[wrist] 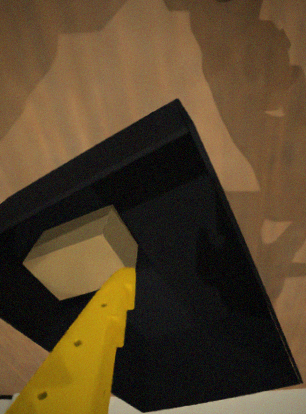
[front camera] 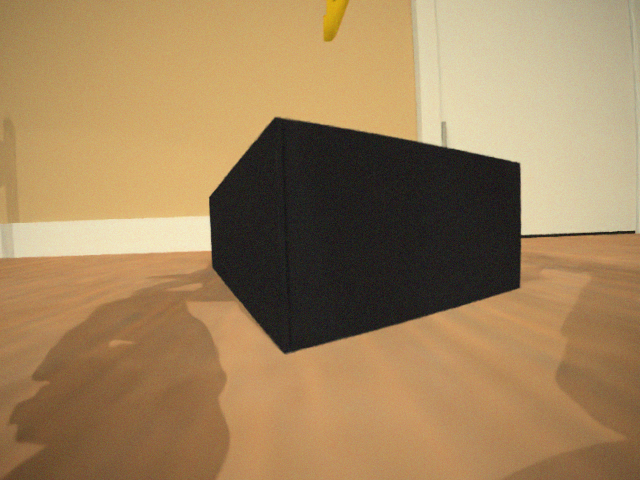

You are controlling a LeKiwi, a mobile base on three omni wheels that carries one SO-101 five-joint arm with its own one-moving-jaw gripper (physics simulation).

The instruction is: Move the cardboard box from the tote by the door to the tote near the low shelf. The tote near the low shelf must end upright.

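Frame: origin at the arm's base, x ahead, y left, z up, level; millimetres.
Seen in the pictures: end effector, tool point: [wrist: 134,283] [front camera: 323,31].
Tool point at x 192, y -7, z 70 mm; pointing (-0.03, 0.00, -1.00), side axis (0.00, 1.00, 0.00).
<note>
Pixels of each thing's top centre, then the offset from my tool point to it. Level surfaces: height alone.
- black tote, middle of its top: [wrist: 155,342] [front camera: 320,183] 146 mm ahead, 4 mm left, 60 mm down
- tan cardboard box, middle of its top: [wrist: 78,271] 111 mm ahead, 70 mm right, 107 mm down
- wooden floor, its level: 160 mm down
A black tote [front camera: 392,227] [wrist: 170,280] stands upright on the floor close in front, with one corner toward the front camera. The tan cardboard box [wrist: 80,255] lies inside it, near one wall, in the wrist view; the tote's walls hide it from the front camera. My gripper is fully open: one notched yellow jaw shows in the wrist view, and the moving jaw is out of the picture. The jaw's tip overlaps the box's lower right corner in the picture, above the tote. A yellow jaw tip also shows above the tote in the front view. The tote near the low shelf does not show.
The white door [front camera: 537,113] stands behind the tote at the right. A tan wall [front camera: 155,103] with a white baseboard [front camera: 103,236] runs behind it at the left. Shadows fall on the wooden floor [front camera: 372,403] [wrist: 130,75].
</note>
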